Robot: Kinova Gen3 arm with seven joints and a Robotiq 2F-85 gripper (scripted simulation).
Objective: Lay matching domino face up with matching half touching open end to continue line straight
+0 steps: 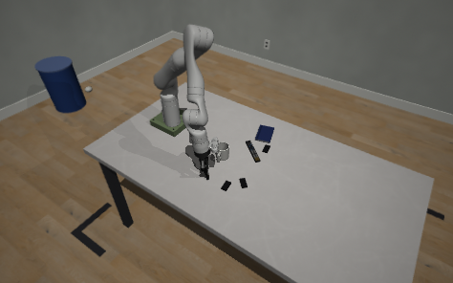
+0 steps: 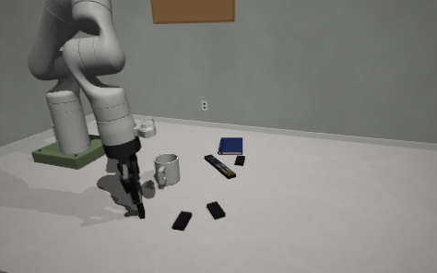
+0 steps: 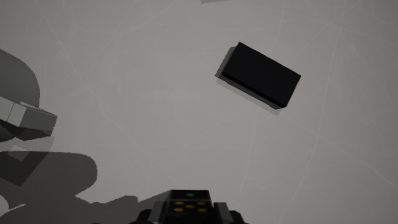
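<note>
My gripper is now 4 cm above the domino. Round my hand: blue book: 8 cm ahead, 46 cm to the left, 6 cm below; white mug: 2 cm behind, 17 cm to the left, 3 cm below.
</note>
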